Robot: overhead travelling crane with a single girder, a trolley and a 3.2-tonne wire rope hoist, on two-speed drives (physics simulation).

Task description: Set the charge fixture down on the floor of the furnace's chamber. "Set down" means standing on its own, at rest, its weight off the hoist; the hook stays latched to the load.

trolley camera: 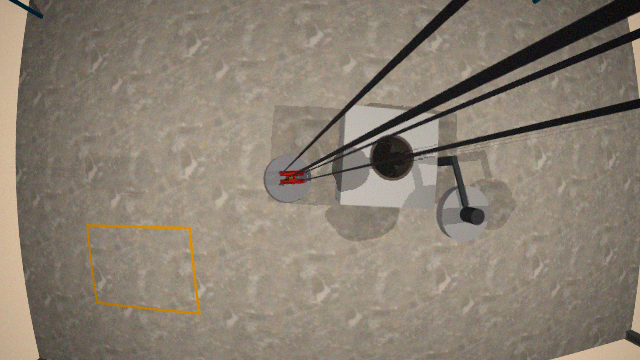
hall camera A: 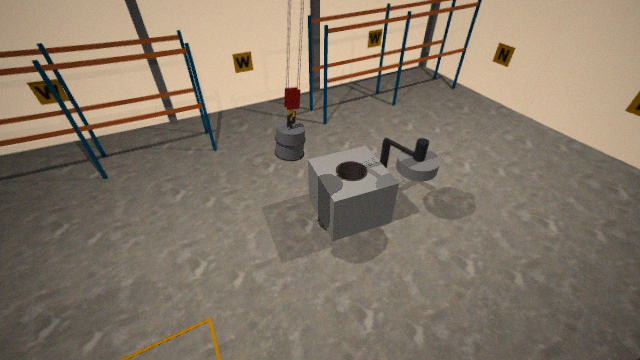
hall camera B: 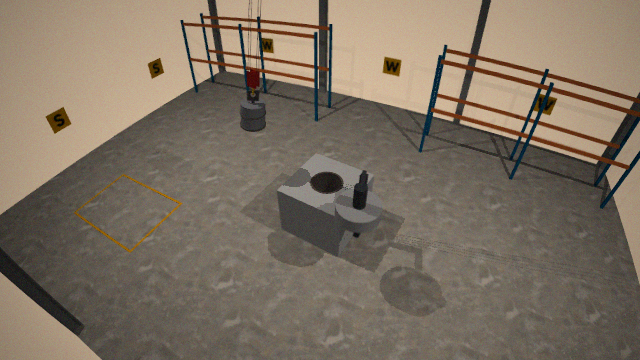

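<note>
The charge fixture (hall camera A: 290, 145) (hall camera B: 253, 118) (trolley camera: 274, 187), a grey ribbed cylinder, hangs upright in the air below the red hook block. My gripper, the hook (hall camera A: 291, 119) (hall camera B: 253, 94) (trolley camera: 291, 177), is latched to its top. The furnace (hall camera A: 365, 212) (hall camera B: 305, 215) (trolley camera: 360, 195) is a grey block with a round dark chamber opening (hall camera A: 351, 171) (hall camera B: 327, 182) (trolley camera: 395, 170) in its top. In the trolley camera view the fixture is left of the furnace and slightly lower than the opening. A shadow falls on the furnace's near left edge. The chamber floor is hidden in darkness.
The round furnace lid (hall camera A: 404, 169) (hall camera B: 357, 215) (trolley camera: 455, 231) hangs from a black swing arm beside the furnace, opposite the fixture. Racks (hall camera A: 110, 61) (hall camera A: 326, 75) (hall camera B: 316, 75) (hall camera B: 532, 130) stand along the W wall. A yellow floor outline (hall camera A: 214, 340) (hall camera B: 152, 189) (trolley camera: 140, 226) lies at lower left.
</note>
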